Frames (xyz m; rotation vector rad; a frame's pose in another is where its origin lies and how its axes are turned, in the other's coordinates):
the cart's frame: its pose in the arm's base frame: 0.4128 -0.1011 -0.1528 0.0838 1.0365 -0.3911
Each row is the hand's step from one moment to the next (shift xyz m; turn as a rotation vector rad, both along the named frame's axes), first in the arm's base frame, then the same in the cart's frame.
Working: the arm's base frame: its pose in the cart's frame: -0.3424 -0.0702 -0.2860 -0.0838 -1.0365 0.3911

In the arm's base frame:
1: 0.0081 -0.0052 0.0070 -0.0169 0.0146 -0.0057
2: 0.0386 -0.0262 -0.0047 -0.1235 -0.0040 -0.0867
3: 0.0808 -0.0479 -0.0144 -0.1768 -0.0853 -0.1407
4: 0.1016 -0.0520 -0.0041 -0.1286 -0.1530 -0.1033
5: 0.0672 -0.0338 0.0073 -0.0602 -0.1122 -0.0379
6: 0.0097 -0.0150 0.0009 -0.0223 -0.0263 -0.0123
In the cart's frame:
1: -0.0009 -0.0028 0.0115 -0.0067 0.0082 -0.0205
2: 0.0285 -0.0101 0.0358 0.0197 -0.0375 -0.1449
3: 0.0616 -0.0141 0.0710 0.0643 -0.1257 -0.1960
4: 0.0633 -0.0118 0.0944 0.0727 -0.1757 -0.1203
5: 0.0332 -0.0084 0.0674 0.0363 -0.1211 -0.0408
6: 0.0077 -0.0106 0.0122 0.0078 -0.0309 -0.0180

